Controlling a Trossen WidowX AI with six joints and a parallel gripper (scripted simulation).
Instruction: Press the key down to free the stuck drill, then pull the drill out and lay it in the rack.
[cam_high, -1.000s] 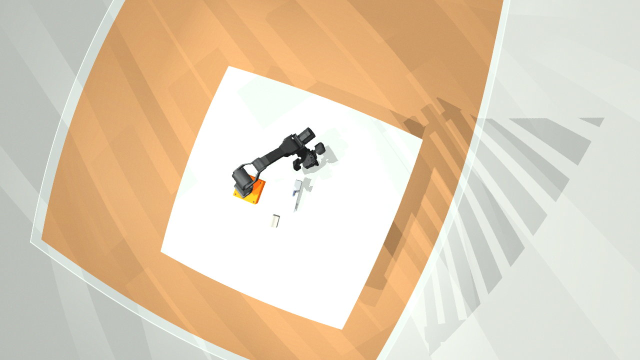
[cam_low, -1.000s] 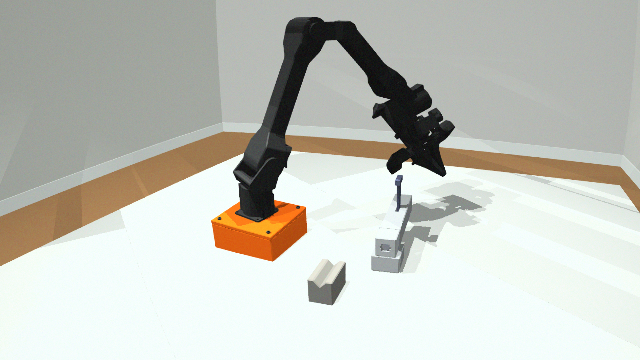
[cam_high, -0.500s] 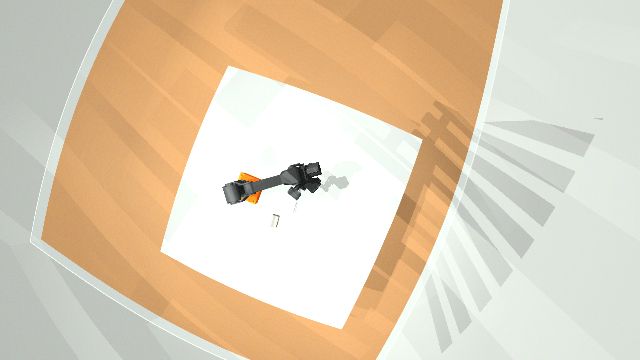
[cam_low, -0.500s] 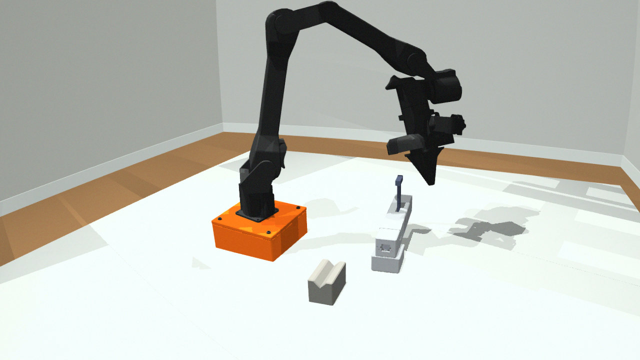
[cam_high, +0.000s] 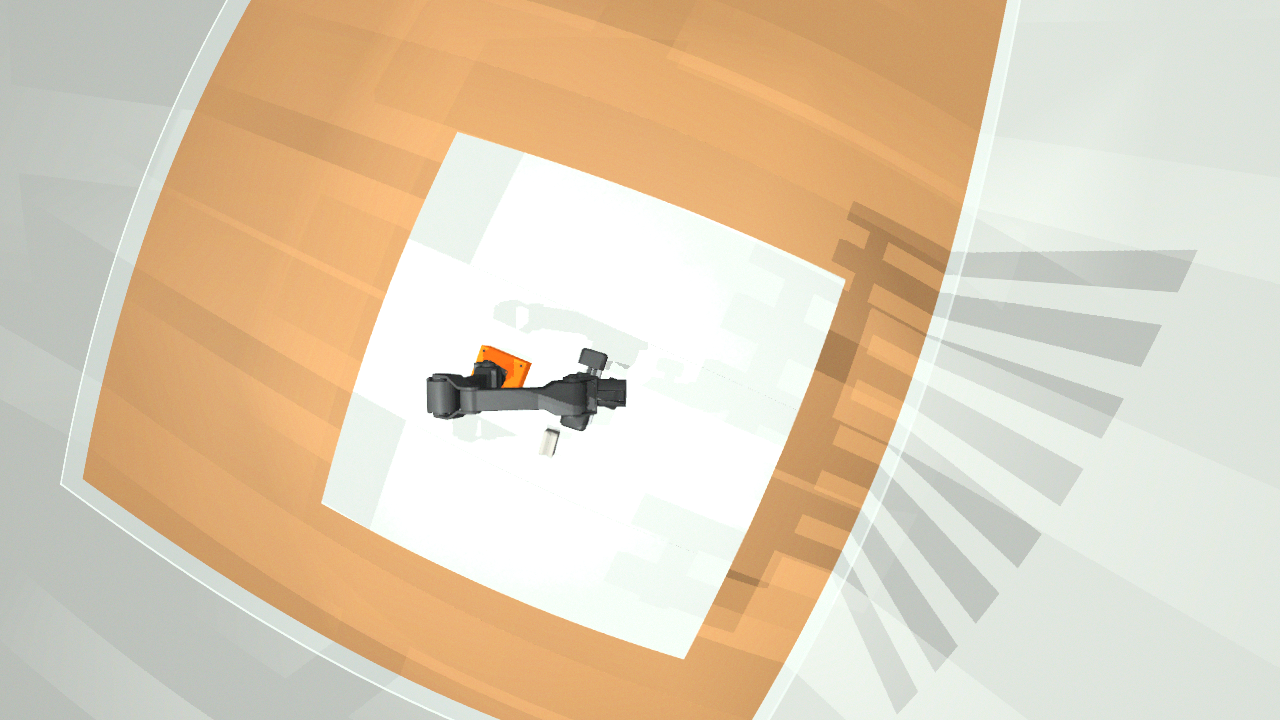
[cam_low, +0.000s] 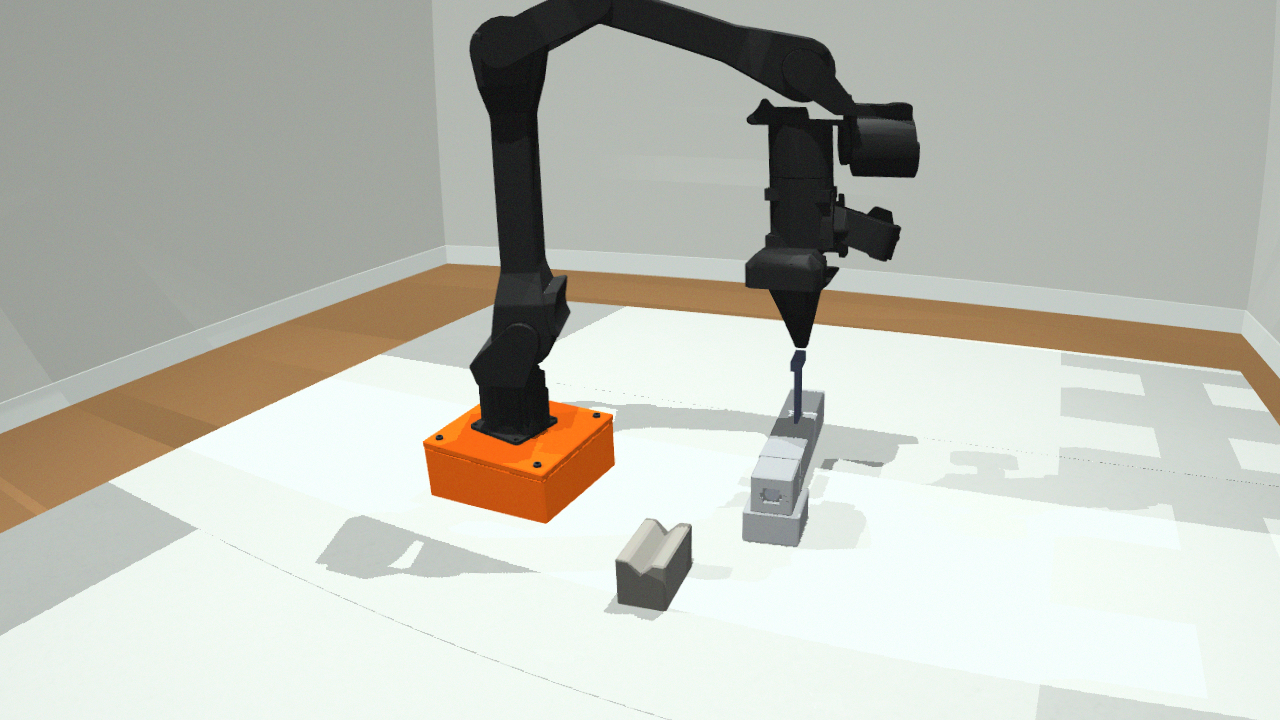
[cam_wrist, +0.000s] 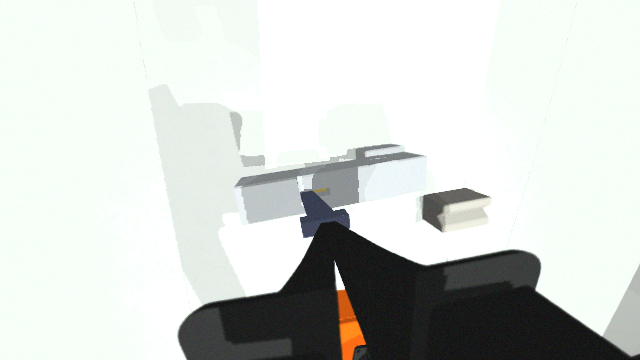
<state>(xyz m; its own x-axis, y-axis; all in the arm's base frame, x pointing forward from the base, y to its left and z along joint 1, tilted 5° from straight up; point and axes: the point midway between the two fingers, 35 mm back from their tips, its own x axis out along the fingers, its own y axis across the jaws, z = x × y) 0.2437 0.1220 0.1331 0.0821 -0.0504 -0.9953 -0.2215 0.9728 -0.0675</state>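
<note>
The dark blue key lies 40 mm below my gripper tip. From my gripper tip the other things lie so: pale grey block (100 mm below, 30 mm to the right); then grey v-grooved rack (210 mm to the right, 120 mm below, 30 mm behind); then drill (90 mm below, 50 mm to the right, 10 mm ahead).
</note>
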